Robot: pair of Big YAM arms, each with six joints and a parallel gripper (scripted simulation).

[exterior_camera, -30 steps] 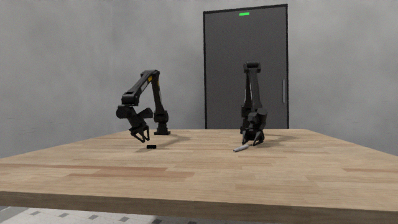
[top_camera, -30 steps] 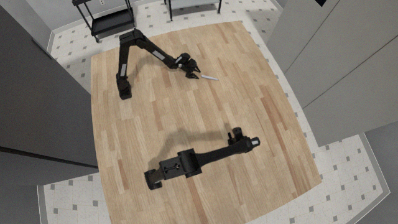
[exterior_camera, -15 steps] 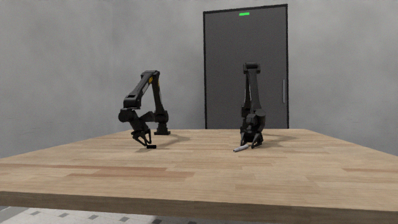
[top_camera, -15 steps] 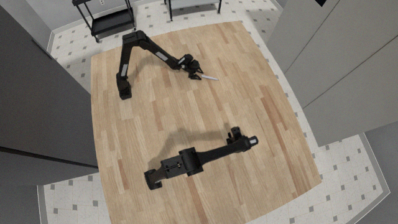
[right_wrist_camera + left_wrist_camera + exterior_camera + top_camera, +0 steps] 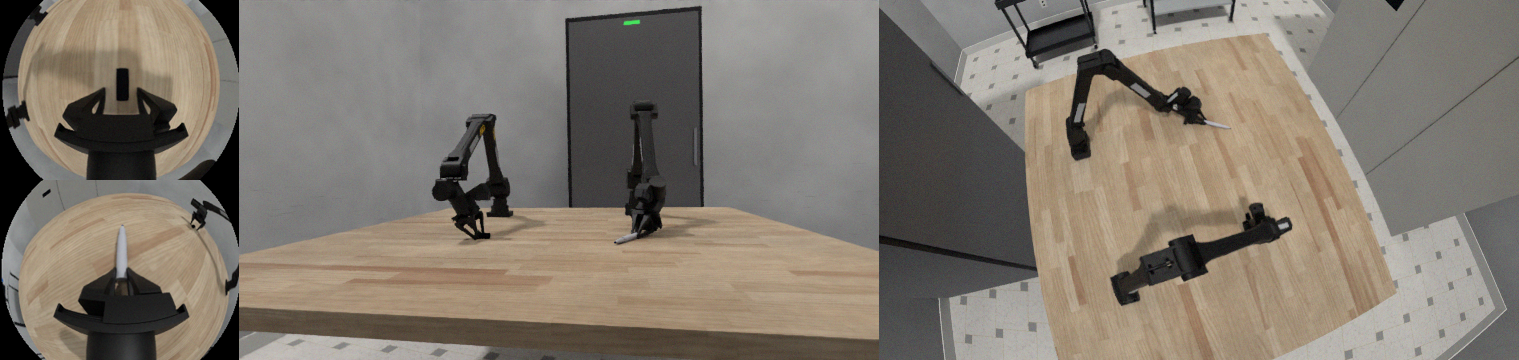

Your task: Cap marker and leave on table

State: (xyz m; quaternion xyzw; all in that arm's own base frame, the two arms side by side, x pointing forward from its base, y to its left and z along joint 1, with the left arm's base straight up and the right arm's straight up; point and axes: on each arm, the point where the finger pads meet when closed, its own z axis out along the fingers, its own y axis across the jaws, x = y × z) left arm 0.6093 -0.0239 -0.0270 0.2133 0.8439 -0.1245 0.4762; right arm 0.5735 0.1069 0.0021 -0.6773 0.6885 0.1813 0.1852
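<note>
Now: left hand 5 cm short of the marker and 4 cm to the left of it. From my left hand the other things lie so: black cap 50 cm to the right, 2 cm behind.
Right now the marker is 7 cm ahead of my right hand and 48 cm to the left of it. From my right hand the other things lie so: black cap (1 cm to the left).
</note>
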